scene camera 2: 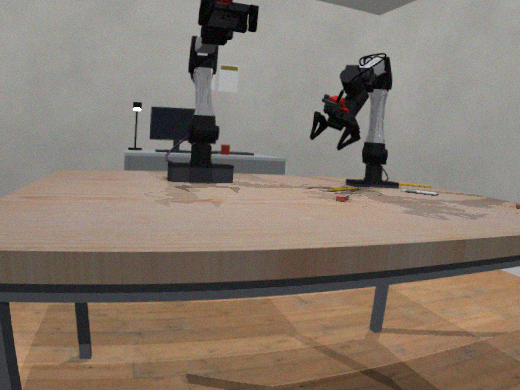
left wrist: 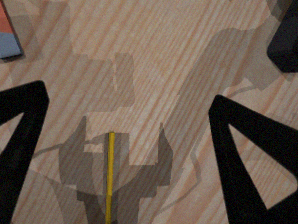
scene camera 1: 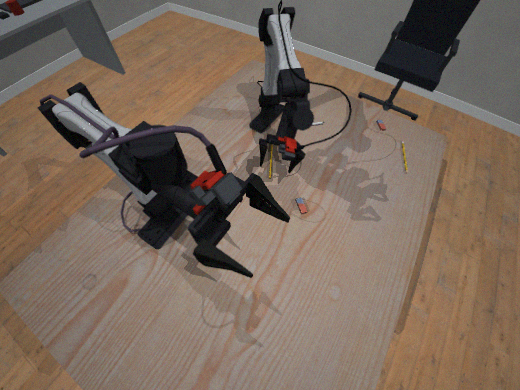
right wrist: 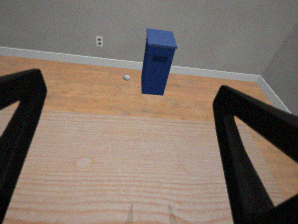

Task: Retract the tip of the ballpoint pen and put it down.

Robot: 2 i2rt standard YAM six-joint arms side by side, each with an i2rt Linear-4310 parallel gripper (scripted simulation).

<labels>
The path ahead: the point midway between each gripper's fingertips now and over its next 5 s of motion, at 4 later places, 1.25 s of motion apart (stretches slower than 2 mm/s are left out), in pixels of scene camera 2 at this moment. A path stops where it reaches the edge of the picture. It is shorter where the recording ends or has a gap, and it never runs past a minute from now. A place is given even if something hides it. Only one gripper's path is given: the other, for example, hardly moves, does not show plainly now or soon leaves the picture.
The left gripper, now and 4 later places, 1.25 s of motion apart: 323, 143; 383, 162; 424, 177; 423, 185; 424, 192
</labels>
